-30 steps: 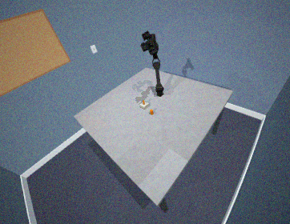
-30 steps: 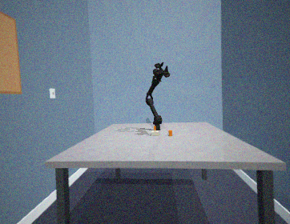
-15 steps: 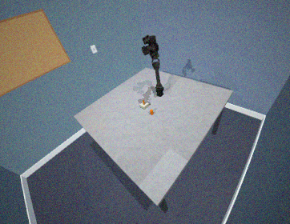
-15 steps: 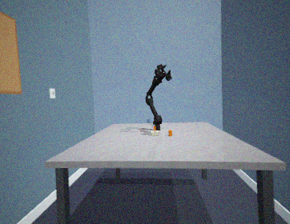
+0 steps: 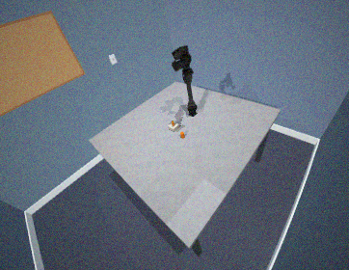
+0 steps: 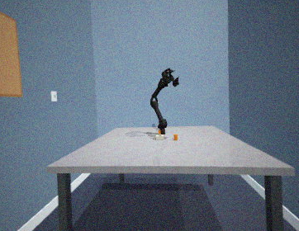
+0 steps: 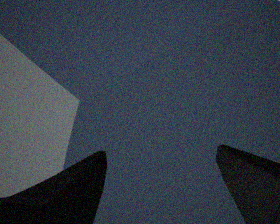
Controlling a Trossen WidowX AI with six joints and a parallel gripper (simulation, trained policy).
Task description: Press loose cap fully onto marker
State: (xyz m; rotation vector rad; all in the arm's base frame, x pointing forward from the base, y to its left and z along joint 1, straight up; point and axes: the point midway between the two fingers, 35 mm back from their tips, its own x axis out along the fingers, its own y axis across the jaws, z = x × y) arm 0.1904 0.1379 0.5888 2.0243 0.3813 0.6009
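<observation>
My gripper tip is 70 mm short of the orange cap, 30 mm to the left of it and 570 mm above it. Also, from my gripper tip: holder block: 30 mm ahead, 170 mm to the right, 580 mm below.
</observation>
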